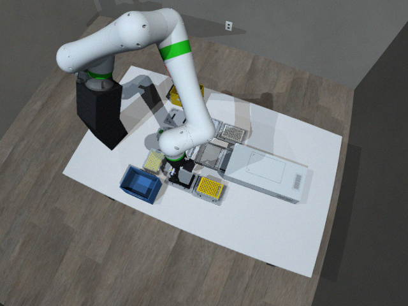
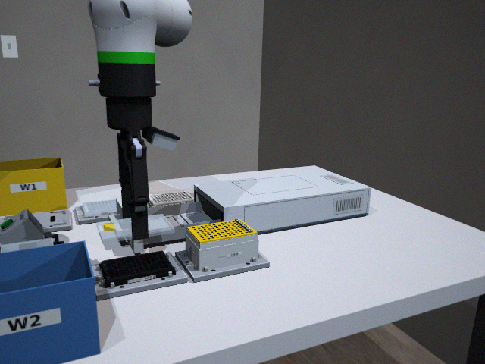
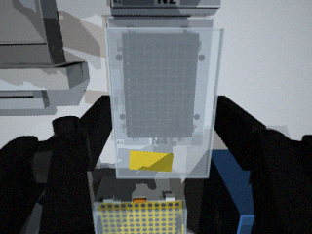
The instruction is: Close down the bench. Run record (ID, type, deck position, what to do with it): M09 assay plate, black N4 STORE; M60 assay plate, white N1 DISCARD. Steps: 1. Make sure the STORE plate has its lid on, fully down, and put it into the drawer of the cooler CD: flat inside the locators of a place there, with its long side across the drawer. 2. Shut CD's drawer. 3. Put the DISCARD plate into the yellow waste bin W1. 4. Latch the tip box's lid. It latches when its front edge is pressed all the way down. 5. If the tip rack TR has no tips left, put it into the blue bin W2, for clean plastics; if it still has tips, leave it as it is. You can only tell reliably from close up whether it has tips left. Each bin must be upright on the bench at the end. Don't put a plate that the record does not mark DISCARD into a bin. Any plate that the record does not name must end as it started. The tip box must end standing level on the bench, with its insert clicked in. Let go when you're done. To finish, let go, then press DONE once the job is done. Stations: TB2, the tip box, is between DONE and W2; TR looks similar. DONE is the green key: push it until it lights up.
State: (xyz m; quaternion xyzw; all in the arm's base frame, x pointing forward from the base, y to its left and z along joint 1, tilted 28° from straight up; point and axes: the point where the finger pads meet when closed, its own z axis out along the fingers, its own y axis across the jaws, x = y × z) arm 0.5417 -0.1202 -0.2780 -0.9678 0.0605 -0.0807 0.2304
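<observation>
My hand is 10 cm above the black plate. Also, from my hand: yellow insert: 18 cm behind, 4 cm to the left, 7 cm below; then blue bin W2: 19 cm behind, 12 cm to the right, 9 cm below; then yellow-topped tip rack TR: 16 cm ahead, 2 cm to the right, 7 cm below.
</observation>
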